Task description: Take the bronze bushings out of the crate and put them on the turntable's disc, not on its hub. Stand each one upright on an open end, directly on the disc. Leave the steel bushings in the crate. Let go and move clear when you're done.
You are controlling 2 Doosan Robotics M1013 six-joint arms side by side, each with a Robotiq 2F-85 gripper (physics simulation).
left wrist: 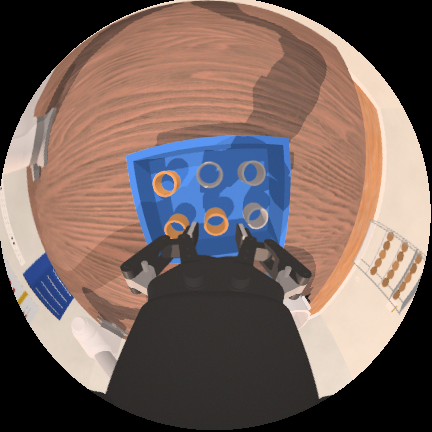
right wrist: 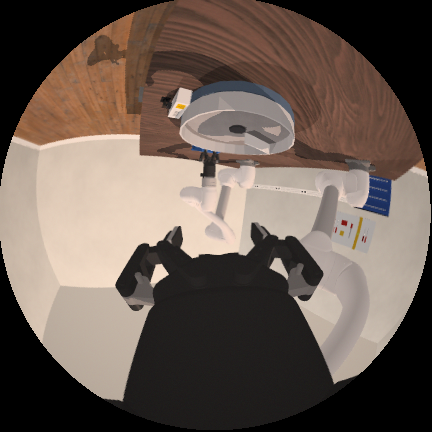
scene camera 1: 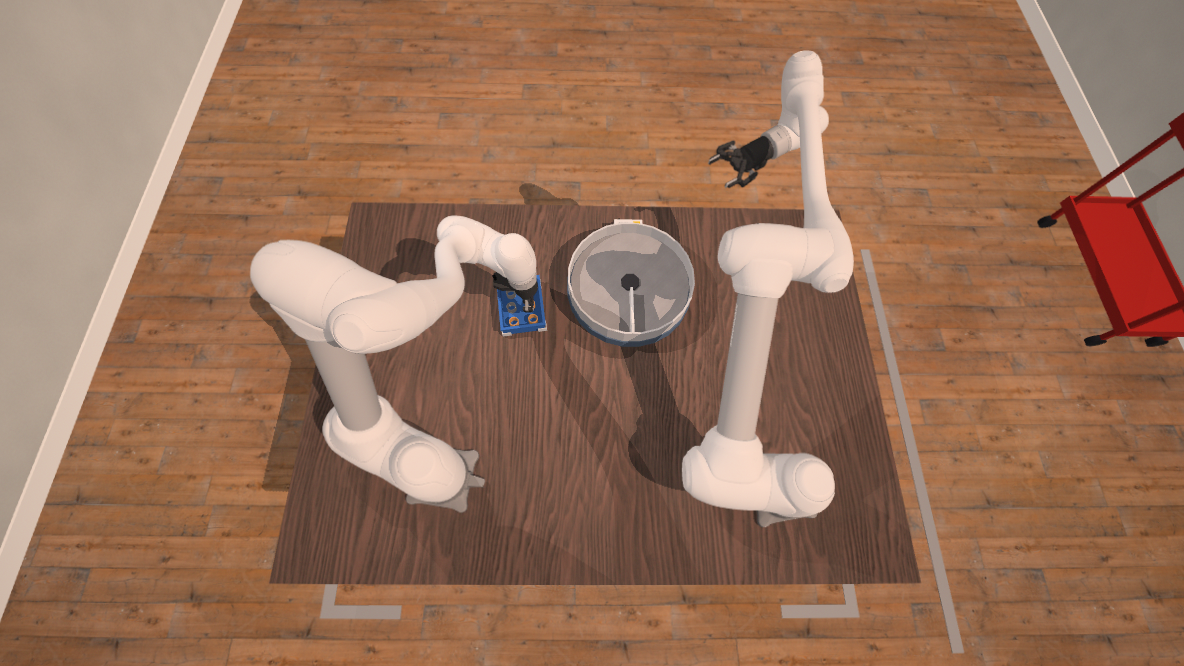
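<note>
The blue crate (scene camera 1: 521, 328) (left wrist: 286, 190) stands on the table. Three bronze bushings stand in it: one (left wrist: 155, 183) at the upper left of the left wrist view, one (left wrist: 170, 229) lower left, partly behind a finger, and one (left wrist: 216, 231) lower middle. Three steel bushings (left wrist: 199, 175) (left wrist: 241, 173) (left wrist: 265, 220) stand in it too. My left gripper (left wrist: 216, 229) is open over the crate, its fingertips either side of the lower middle bronze bushing in that view. The turntable's disc (scene camera 1: 604, 289) has a dark hub (scene camera 1: 630, 281) (right wrist: 237, 129). My right gripper (scene camera 1: 718, 172) is open and empty, beyond the table's far edge.
A pale raised wall (scene camera 1: 570, 285) (right wrist: 292, 135) rings the disc. A light bar (scene camera 1: 631, 310) runs from the hub toward the near wall. A small white box (right wrist: 180, 102) sits beside the turntable. A red cart (scene camera 1: 1124, 256) stands on the floor at the right.
</note>
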